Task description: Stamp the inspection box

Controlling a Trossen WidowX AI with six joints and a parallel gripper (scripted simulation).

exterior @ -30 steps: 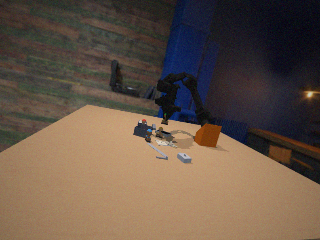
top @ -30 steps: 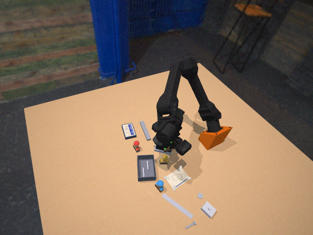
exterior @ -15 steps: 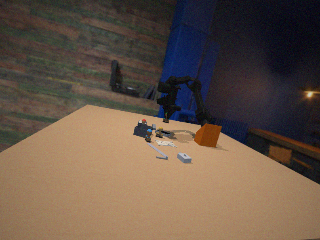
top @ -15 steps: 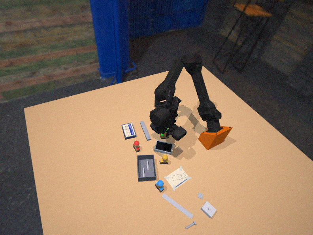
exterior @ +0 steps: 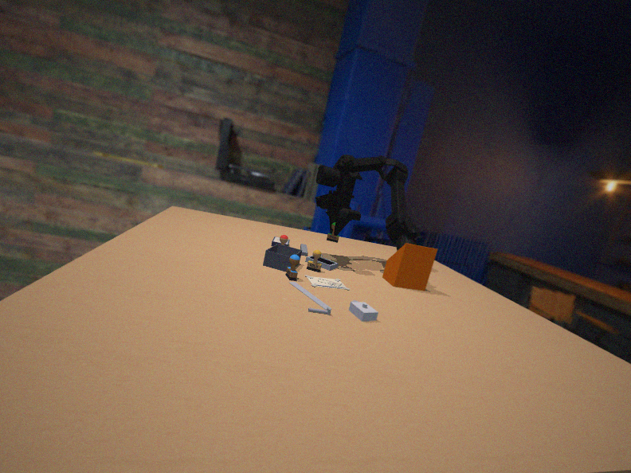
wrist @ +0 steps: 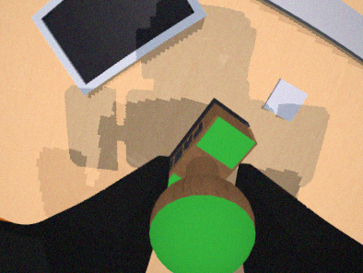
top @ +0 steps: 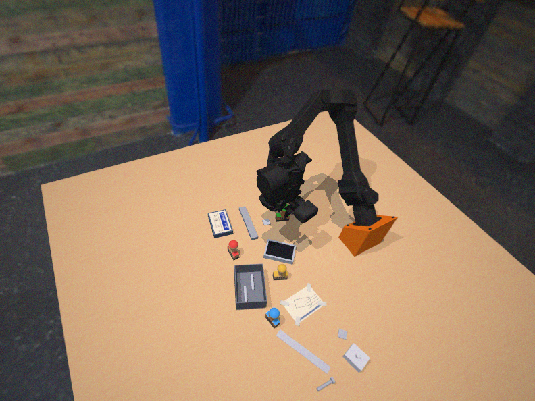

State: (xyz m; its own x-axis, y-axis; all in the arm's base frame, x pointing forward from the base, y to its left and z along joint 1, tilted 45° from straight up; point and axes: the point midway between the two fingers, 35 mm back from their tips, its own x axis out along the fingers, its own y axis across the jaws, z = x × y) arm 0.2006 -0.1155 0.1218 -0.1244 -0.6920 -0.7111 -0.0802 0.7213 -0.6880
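My gripper tip is 5 cm short of the ink pad, 6 cm to the right of it and 9 cm above it. From my gripper tip the other things lie so: green-knobbed pass stamp: right at my gripper tip; then yellow stamp: 10 cm ahead, 12 cm to the left, 8 cm below; then red stamp: 17 cm ahead, 2 cm to the right, 8 cm below.
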